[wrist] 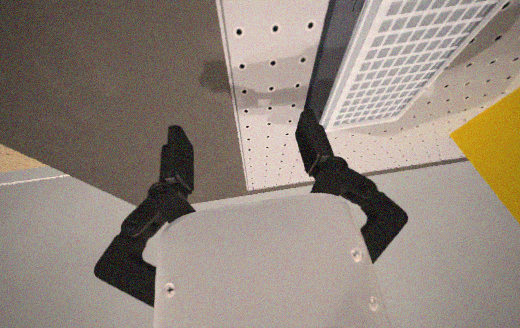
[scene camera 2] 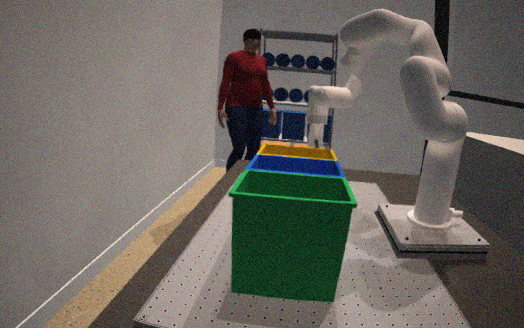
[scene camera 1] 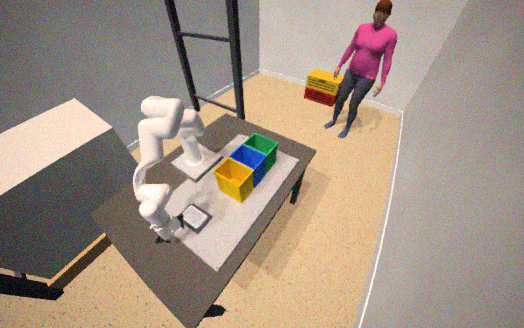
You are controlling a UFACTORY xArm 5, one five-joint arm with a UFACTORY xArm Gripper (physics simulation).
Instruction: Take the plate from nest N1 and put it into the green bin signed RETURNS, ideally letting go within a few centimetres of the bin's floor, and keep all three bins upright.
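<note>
The white plate [scene camera 1: 195, 216] [wrist: 400, 60], with a grid pattern, lies in a dark grey nest [scene camera 1: 204, 226] [wrist: 332, 55]; no N1 label is readable. My gripper [scene camera 1: 172, 231] [wrist: 243, 129] is open and empty, off to one side of the plate. In the wrist view its right finger appears at the nest's edge and its left finger over the dark table; whether the right finger touches is unclear. In scene camera 2 the yellow bin mostly hides the fingers. The green bin [scene camera 1: 270, 157] [scene camera 2: 290, 245] stands upright at the far end of the bin row; no RETURNS sign is readable.
A blue bin [scene camera 1: 258, 172] [scene camera 2: 295, 165] and a yellow bin [scene camera 1: 235, 187] [wrist: 495, 145] stand upright beside the green one, on the perforated board [scene camera 1: 220, 250] [scene camera 2: 195, 280]. A person in red [scene camera 2: 245, 82] stands beyond the table; another in pink [scene camera 1: 367, 52] stands near crates [scene camera 1: 322, 82].
</note>
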